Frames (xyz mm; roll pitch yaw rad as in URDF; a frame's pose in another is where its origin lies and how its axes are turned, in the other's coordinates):
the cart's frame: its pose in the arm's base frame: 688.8 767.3 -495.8 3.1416 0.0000 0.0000
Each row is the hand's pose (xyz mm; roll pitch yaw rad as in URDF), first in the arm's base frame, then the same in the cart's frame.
Working: the arm's base frame: its pose in the cart's frame: -688.8 767.3 -495.8 3.1416 0.0000 0.0000

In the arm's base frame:
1: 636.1 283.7 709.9 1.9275 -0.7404 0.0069
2: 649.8 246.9 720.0 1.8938 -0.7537 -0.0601
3: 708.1 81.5 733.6 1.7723 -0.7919 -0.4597
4: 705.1 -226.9 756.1 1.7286 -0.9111 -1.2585
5: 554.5 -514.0 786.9 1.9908 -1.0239 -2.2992
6: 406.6 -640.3 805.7 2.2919 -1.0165 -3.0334
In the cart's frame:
1: -52.7 483.6 -1205.7 -1.2141 0.7404 -0.0069
2: -39.0 520.4 -1215.8 -1.2478 0.7537 0.0601
3: 19.3 685.8 -1229.4 -1.3693 0.7919 0.4597
4: 16.3 994.2 -1251.9 -1.4130 0.9111 1.2585
5: -134.3 1281.3 -1282.7 -1.1508 1.0239 2.2992
6: -282.2 1407.6 -1301.5 -0.8497 1.0165 3.0334

